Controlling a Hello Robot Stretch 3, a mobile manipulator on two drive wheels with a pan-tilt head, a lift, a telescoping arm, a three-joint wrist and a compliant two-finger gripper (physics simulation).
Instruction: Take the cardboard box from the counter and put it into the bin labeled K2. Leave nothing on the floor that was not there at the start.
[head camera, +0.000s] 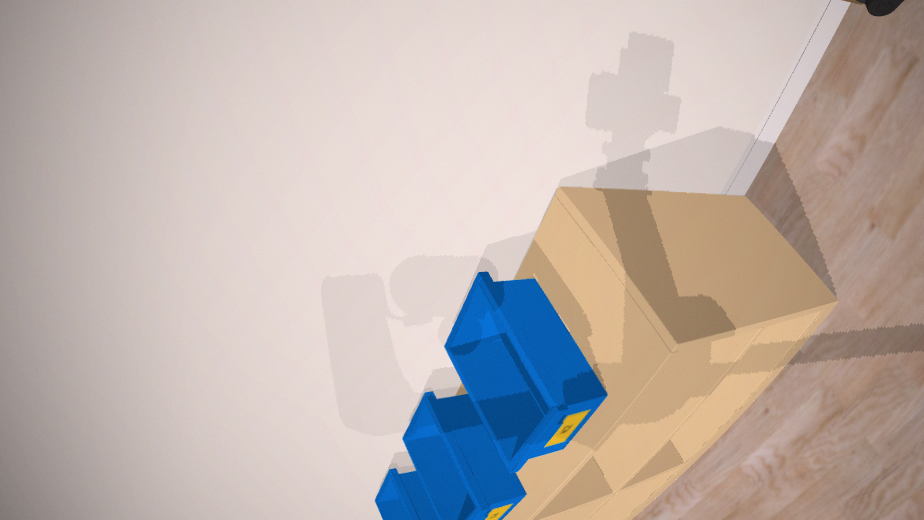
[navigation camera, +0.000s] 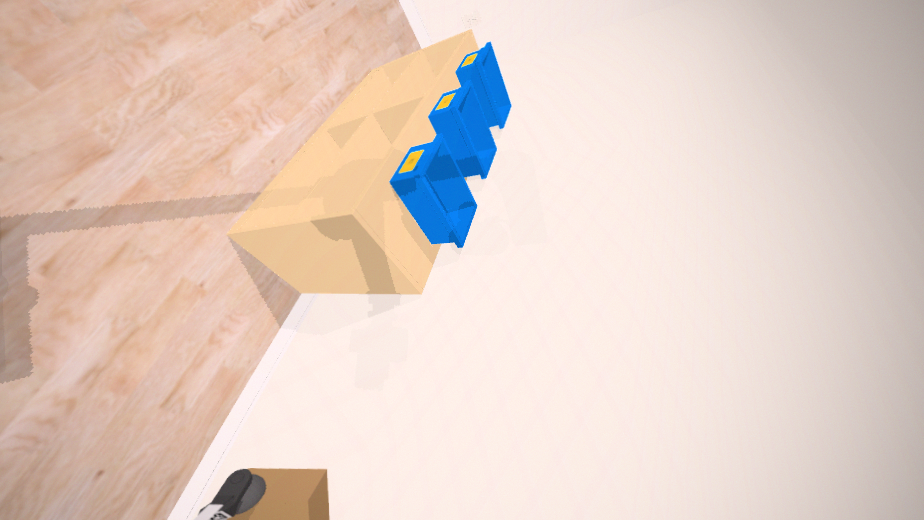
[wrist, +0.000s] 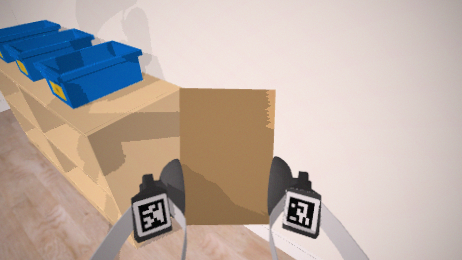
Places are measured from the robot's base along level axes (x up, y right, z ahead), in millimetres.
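Pixels of known places: gripper, fingertip midpoint: (navigation camera: 257, 511).
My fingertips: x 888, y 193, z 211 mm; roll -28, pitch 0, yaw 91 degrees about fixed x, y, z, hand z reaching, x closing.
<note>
For each thing: its top centre in the pictures, then the offset to it from my fingertips. "pt": a spot on its surface instead. Level surfaces: height alone.
- brown cardboard box at a spot on its surface: (navigation camera: 287, 494) pt dz +6, dx +44, dy -29 mm
- nearest bin at its top centre: (head camera: 494, 375) (navigation camera: 452, 192) dz +725, dx -157, dy -474 mm
- middle bin at its top centre: (head camera: 437, 472) (navigation camera: 478, 130) dz +942, dx -157, dy -746 mm
- far bin at its top centre: (navigation camera: 497, 85) dz +1160, dx -157, dy -1018 mm
- shelf unit at a spot on its surface: (head camera: 724, 239) pt dz +586, dx -624, dy -251 mm
- Wooden floor at its surface level: dx -888 mm
The brown cardboard box (navigation camera: 287, 494) (wrist: 227, 145) is held upright between the two dark finger pads of my gripper (wrist: 226, 178), which is shut on it. In the navigation camera view part of the box and one finger show at the bottom edge. Three blue bins with yellow labels stand in a row on a light wooden shelf unit: the nearest bin (head camera: 526, 362) (navigation camera: 436, 194) (wrist: 95, 72), the middle bin (head camera: 462, 446) (navigation camera: 464, 129) (wrist: 50, 50) and the far bin (head camera: 404, 498) (navigation camera: 488, 84) (wrist: 27, 35). The label writing is too small to read. In the wrist view the bins are left of the box.
The shelf unit (head camera: 724, 239) (navigation camera: 323, 258) (wrist: 145, 160) stands against the pale wall (head camera: 193, 194) (navigation camera: 646, 291) (wrist: 375, 100). In the wrist view its near end is just left of and behind the held box. Wooden floor (head camera: 866, 194) (navigation camera: 129, 97) (wrist: 30, 175) runs along its front. Robot shadows fall on the unit and wall.
</note>
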